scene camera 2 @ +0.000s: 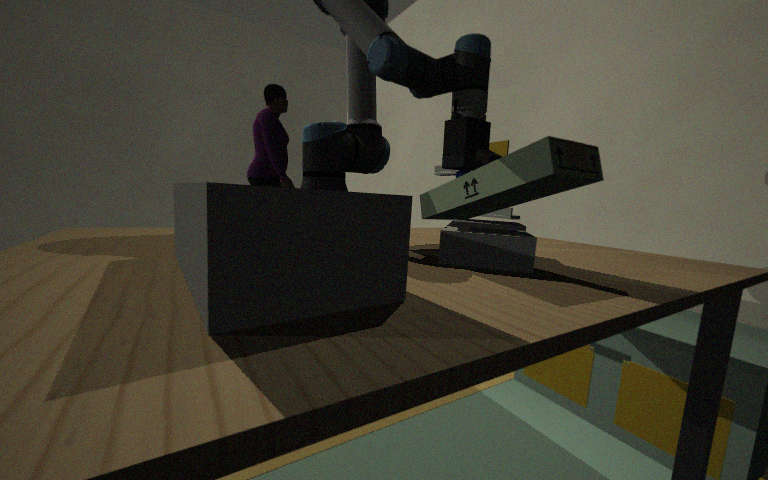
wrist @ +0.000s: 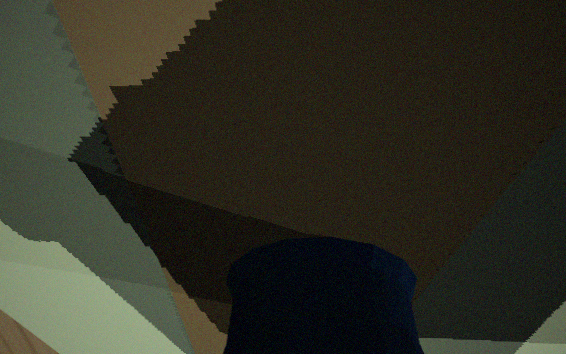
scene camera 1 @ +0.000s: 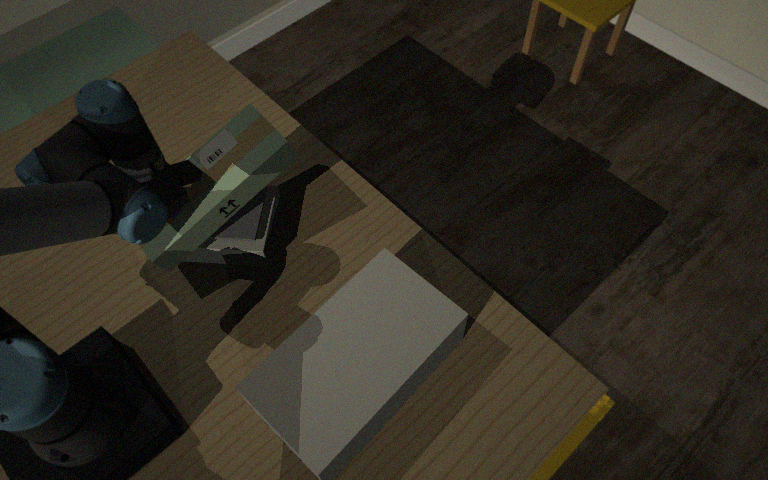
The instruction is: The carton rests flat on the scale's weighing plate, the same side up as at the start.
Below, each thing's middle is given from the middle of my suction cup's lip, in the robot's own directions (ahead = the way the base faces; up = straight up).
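The scale [scene camera 2: 499, 245] is 12 cm below my suction cup and 7 cm ahead of it. Then there's the grey block [scene camera 2: 251, 255], which sits 44 cm to the right of my suction cup, 4 cm ahead of it and 10 cm below it; going by their middles, it's the farthest from my suction cup of the things named here. As for the green carton [scene camera 2: 551, 165], my suction cup is 9 cm short of it, 2 cm above it and 1 cm to the left of it.
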